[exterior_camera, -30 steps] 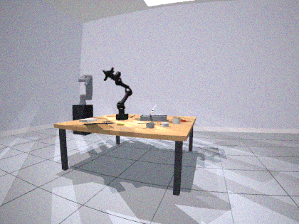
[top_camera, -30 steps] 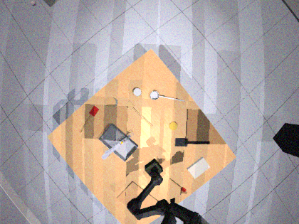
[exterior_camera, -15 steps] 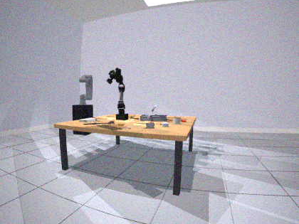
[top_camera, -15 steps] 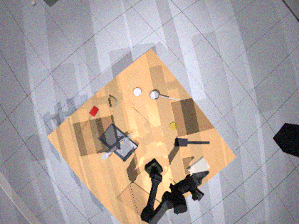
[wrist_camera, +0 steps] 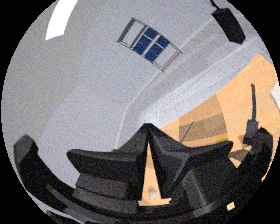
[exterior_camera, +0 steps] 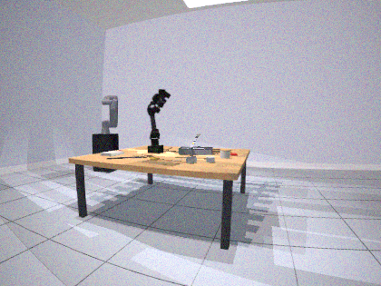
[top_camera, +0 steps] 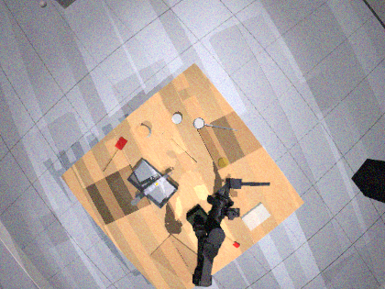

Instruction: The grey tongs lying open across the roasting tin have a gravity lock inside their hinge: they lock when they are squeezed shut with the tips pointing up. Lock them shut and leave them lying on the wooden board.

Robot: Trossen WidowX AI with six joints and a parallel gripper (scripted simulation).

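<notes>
The grey roasting tin lies 19 cm ahead of my gripper tip, 40 cm to the left of it and 40 cm below it. From my gripper tip the other things lie so: white disc (39 cm ahead, 3 cm to the right, 41 cm below); then yellow disc (4 cm behind, 4 cm to the right, 42 cm below); then dark spatula (26 cm behind, 5 cm to the right, 43 cm below).
</notes>
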